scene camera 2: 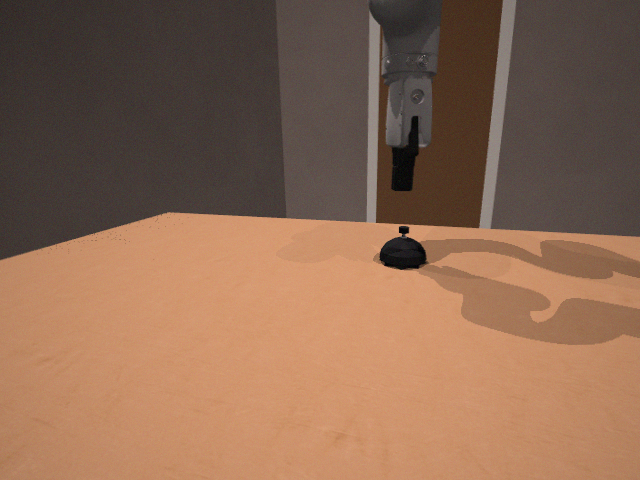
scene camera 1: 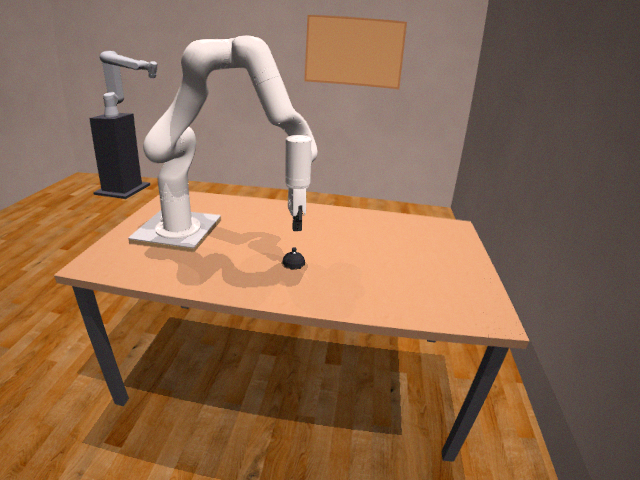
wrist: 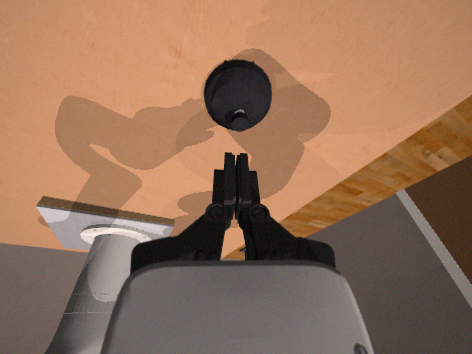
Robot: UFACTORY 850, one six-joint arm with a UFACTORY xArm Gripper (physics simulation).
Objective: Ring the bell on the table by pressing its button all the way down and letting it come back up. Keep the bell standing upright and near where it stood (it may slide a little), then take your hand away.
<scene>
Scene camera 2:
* gripper: 401, 190
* black dome bell: 401, 252
</scene>
